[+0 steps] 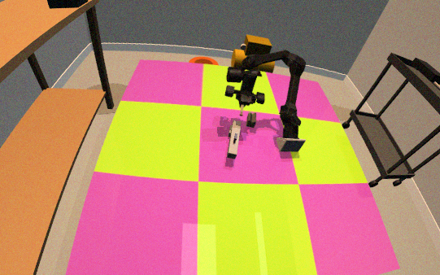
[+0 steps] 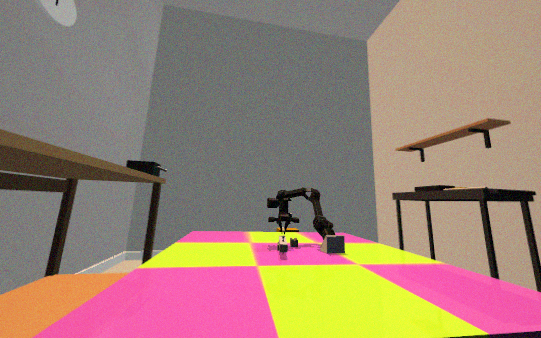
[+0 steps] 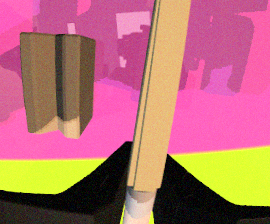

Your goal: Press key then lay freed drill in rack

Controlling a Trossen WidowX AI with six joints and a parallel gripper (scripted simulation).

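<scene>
Right now my gripper tip is 60 mm past the rack, 40 mm to the right of it and 40 mm above it. Also, from my gripper tip: key: 210 mm to the left, 60 mm ahead, 10 mm below; drill: 40 mm to the left, 30 mm above, 10 mm ahead.
</scene>
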